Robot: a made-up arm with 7 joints.
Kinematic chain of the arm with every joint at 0, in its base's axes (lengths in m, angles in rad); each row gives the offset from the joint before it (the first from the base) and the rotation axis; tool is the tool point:
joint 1: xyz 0 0 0.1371 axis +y
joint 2: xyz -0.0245 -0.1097 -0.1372 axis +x
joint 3: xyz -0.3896 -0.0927 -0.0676 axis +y
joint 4: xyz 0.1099 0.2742 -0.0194 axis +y
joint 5: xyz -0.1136 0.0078 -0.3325 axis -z
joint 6: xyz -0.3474 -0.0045 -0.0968 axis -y
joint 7: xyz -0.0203 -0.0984 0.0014 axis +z
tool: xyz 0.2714 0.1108 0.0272
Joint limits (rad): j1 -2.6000..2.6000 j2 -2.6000..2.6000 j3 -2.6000..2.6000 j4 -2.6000..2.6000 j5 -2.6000..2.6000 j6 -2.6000..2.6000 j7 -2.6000..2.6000
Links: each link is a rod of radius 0.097 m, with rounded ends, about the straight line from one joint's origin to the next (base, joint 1, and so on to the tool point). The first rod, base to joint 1, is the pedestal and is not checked.
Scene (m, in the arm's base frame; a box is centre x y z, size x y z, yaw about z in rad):
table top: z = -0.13
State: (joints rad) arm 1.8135 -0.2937 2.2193 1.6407 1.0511 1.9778 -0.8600
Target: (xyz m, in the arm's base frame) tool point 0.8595 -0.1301 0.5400
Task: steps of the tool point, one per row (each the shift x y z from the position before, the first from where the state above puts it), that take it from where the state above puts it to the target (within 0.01 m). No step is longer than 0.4 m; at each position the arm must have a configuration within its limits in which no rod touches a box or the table.
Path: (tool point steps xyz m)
1: 0.3142 0.0856 -0.1520
2: 0.3788 -0.0365 -0.0681
3: 0.3602 -0.1481 0.0568
4: 0.2672 -0.1807 0.1933
5: 0.1393 -0.1004 0.2901

